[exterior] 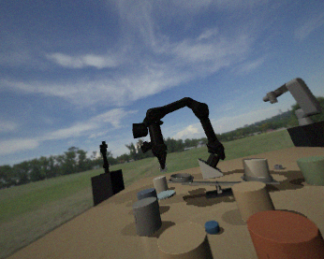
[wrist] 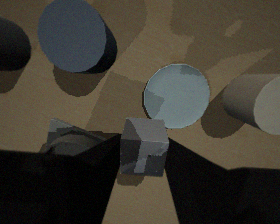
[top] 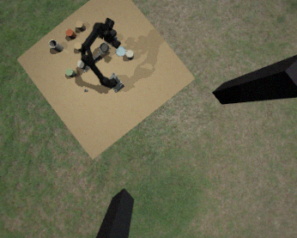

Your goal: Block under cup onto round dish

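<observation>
Now: gripper tip 120 mm above the round pale blue dish, 40 mm past it and 30 mm to the left of it. The rest, counted from my gripper tip: grey cylinder: 230 mm ahead, 80 mm below, 30 mm to the right; grey block: right at my gripper tip; small blue disc: 270 mm ahead, 150 mm to the left, 110 mm below.
</observation>
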